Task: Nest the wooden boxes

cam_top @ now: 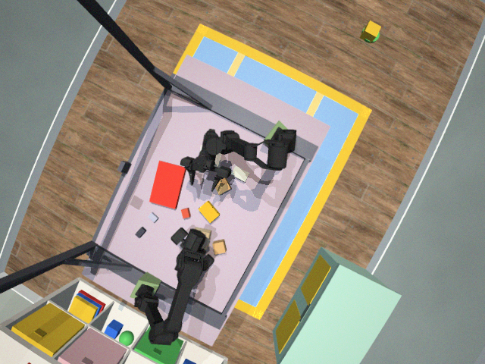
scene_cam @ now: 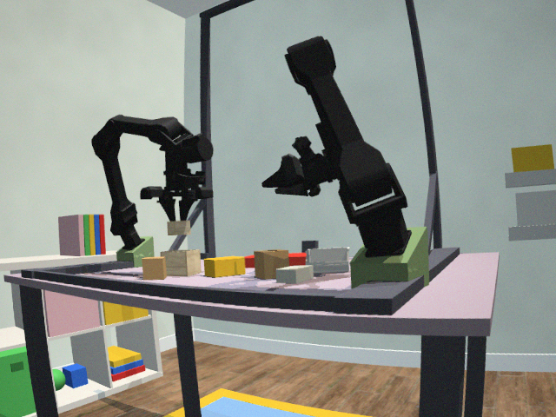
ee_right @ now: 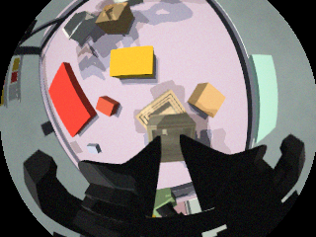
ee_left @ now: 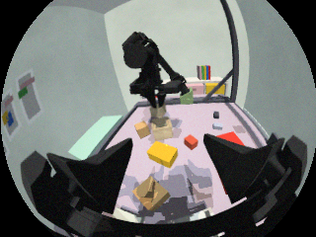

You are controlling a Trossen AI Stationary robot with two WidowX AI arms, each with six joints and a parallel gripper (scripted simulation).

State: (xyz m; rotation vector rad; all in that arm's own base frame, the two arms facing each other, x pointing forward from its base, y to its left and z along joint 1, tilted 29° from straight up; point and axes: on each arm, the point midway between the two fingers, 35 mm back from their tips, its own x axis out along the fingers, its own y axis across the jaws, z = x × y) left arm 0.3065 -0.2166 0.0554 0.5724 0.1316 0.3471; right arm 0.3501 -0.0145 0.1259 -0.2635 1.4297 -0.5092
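Right now my right hand is 13 cm above the tan box, 9 cm short of it and 3 cm to the right of it. The rest, counted from my right hand: pale block (34 cm to the left, 14 cm below, 6 cm behind); then flat red slab (28 cm behind, 14 cm below, 8 cm to the left); then red cube (14 cm below, 13 cm behind, 4 cm to the left).
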